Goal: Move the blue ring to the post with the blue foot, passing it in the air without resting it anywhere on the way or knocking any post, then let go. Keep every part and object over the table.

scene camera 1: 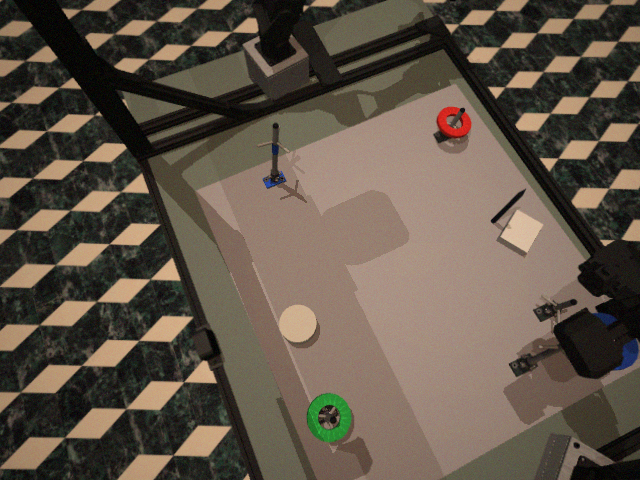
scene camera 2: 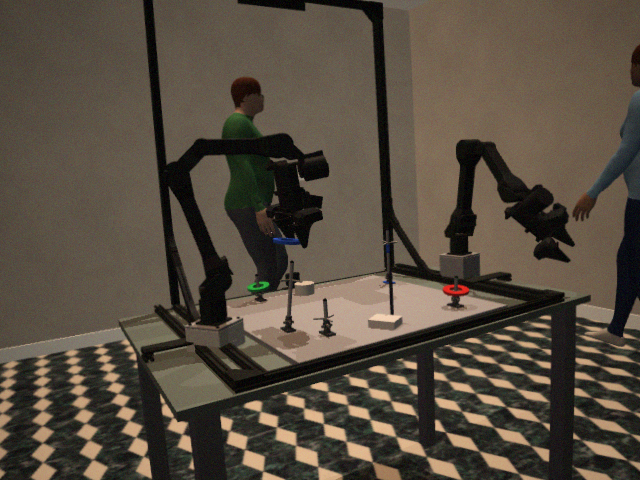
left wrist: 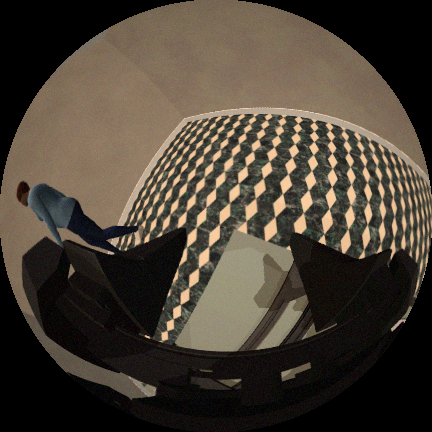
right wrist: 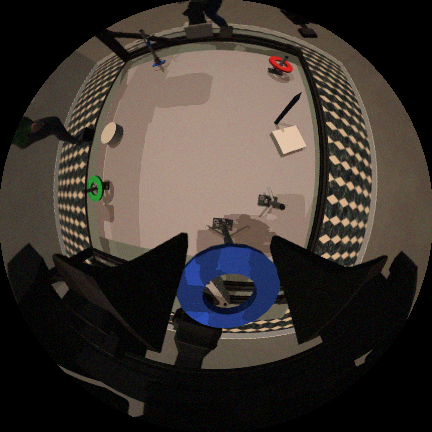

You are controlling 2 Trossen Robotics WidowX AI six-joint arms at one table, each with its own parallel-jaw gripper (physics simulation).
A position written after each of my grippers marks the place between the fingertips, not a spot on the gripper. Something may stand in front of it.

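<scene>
You can see my left gripper (scene camera 2: 571, 253) (left wrist: 240, 236). As for my right gripper (scene camera 1: 579, 320) (scene camera 2: 298, 245) (right wrist: 230, 240), that's visible too. There's a blue ring (right wrist: 215, 260), but in the left wrist view the ring is out of frame. And there's a white block (scene camera 1: 519, 233); in the left wrist view the block is out of frame too.
</scene>
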